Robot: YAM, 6 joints.
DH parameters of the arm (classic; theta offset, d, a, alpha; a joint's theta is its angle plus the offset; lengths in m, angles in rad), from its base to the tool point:
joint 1: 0 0.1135 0.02 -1.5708
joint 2: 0 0 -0.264 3.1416
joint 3: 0.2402 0 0.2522 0
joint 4: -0.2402 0 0.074 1.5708
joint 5: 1.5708 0 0 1.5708
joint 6: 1.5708 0.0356 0 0
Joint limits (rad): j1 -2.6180..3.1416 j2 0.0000..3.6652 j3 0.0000..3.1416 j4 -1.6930..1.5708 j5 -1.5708..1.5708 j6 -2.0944..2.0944
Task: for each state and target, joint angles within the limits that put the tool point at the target. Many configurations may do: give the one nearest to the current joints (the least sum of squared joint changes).
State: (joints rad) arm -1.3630 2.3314 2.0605 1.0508 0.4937 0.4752
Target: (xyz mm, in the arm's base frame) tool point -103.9 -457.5 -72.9
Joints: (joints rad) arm -1.7542 2.8047 1.4244 0.9394 0.5530 0.4752
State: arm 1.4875 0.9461 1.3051 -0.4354 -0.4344 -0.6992
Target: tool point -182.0 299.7 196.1
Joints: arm 2.0723 1.7085 1.1010 -0.3771 -0.4507 -0.6992
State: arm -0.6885 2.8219 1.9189 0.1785 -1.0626 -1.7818
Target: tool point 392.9 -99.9 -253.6
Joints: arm -0.3239 3.3150 1.8891 0.1788 -1.0197 -1.7818
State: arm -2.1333 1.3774 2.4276 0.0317 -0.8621 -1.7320
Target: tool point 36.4 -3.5 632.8
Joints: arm -2.2105 0.9038 1.9785 -0.2323 -1.0737 -1.7320
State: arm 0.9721 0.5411 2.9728 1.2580 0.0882 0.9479
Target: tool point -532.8 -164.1 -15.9
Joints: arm 0.2962 0.0000 3.0644 1.0170 0.0396 0.9479
